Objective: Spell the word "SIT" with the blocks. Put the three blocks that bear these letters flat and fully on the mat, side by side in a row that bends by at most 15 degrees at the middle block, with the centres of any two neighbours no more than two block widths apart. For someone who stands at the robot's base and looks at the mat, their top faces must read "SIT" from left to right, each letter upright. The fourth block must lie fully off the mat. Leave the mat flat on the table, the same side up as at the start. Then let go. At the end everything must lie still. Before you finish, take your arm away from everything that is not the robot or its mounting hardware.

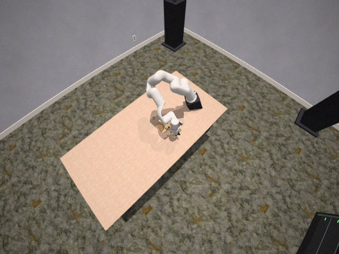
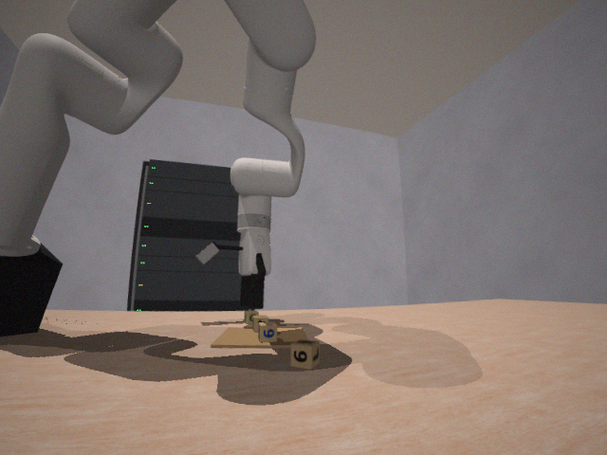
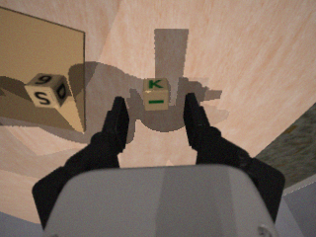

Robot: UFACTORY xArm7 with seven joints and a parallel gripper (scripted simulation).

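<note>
The wooden block lies 4 cm below my hand. Round my hand: tan mat: 15 cm to the right, 5 cm below, 1 cm behind.
</note>
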